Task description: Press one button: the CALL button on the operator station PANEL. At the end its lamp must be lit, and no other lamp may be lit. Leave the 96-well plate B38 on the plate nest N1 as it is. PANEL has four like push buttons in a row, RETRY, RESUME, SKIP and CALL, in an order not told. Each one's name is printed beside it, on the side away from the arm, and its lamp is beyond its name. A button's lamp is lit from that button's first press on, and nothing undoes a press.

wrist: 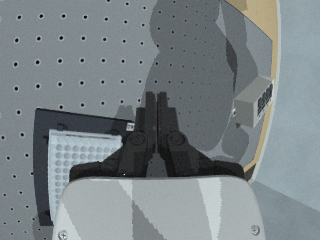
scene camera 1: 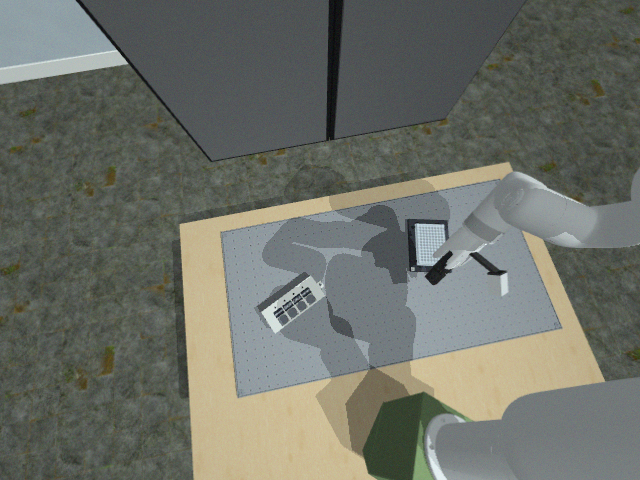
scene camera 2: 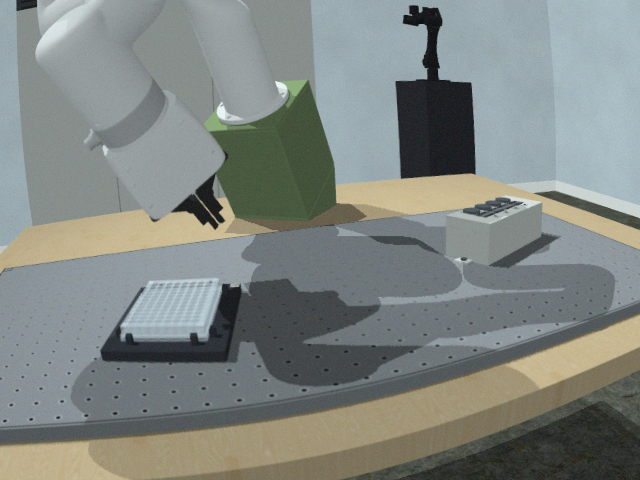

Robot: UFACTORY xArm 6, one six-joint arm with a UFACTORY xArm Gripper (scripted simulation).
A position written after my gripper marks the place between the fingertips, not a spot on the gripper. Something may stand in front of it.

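Through the wrist camera I see my gripper (wrist: pixel 155 105) and a 96-well plate (wrist: pixel 68 143). Then there is an operator panel (scene camera 1: pixel 291 299), and the same camera gives me the plate (scene camera 1: pixel 428 237) as well as my gripper (scene camera 1: pixel 430 280). I also find the plate (scene camera 2: pixel 167 310) together with my gripper (scene camera 2: pixel 215 218).
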